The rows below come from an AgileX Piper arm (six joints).
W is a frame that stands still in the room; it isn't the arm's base.
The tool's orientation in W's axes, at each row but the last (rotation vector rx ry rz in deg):
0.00 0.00 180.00
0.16 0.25 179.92
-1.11 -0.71 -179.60
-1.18 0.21 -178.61
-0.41 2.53 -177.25
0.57 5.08 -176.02
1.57 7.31 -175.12
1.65 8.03 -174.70
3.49 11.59 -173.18
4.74 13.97 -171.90
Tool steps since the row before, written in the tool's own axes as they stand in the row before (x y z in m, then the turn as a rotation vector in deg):
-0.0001 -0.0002 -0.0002 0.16 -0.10 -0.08
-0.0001 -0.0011 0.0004 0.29 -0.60 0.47
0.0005 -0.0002 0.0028 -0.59 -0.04 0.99
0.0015 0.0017 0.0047 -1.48 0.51 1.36
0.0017 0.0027 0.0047 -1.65 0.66 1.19
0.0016 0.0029 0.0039 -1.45 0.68 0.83
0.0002 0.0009 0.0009 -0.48 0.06 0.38
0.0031 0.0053 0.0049 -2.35 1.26 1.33
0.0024 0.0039 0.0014 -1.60 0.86 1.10
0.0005 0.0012 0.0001 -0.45 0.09 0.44
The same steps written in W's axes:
0.0001 0.0002 -0.0002 -0.16 0.10 -0.08
0.0001 0.0011 0.0004 -0.29 0.60 0.47
-0.0005 0.0002 0.0028 0.60 0.05 0.98
-0.0014 -0.0017 0.0047 1.51 -0.48 1.34
-0.0015 -0.0029 0.0046 1.69 -0.61 1.16
-0.0014 -0.0032 0.0037 1.49 -0.63 0.80
-0.0001 -0.0010 0.0008 0.48 -0.05 0.38
-0.0027 -0.0060 0.0043 2.43 -1.17 1.26
-0.0020 -0.0043 0.0008 1.65 -0.82 1.05
-0.0003 -0.0013 -0.0001 0.44 -0.10 0.45

